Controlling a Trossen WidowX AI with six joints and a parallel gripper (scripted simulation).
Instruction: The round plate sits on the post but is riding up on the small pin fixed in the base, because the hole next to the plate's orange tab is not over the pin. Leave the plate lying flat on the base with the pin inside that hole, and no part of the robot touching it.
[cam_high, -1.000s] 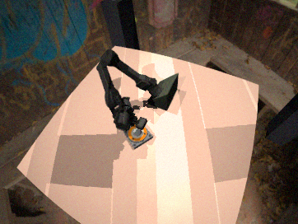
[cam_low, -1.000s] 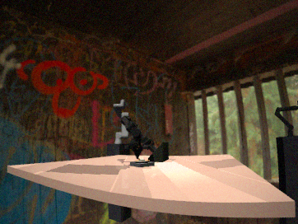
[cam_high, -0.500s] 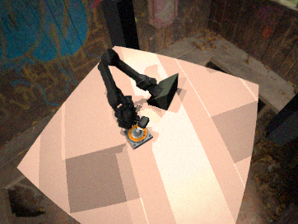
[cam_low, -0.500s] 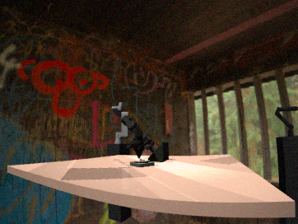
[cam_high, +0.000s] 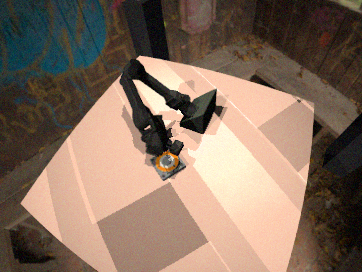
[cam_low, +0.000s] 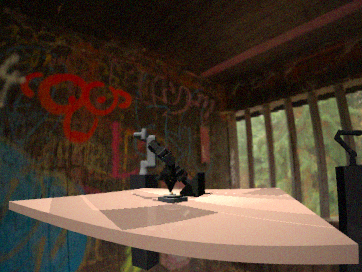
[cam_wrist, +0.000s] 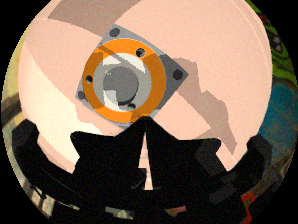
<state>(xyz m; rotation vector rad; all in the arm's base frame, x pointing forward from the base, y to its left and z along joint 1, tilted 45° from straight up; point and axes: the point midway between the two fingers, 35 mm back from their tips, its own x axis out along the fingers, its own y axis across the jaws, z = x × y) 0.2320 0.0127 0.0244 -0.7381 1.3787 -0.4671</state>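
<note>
Now: the grey square base 3 cm ahead of my gripper tip, 4 cm to the left of it and 2 cm below it.
</note>
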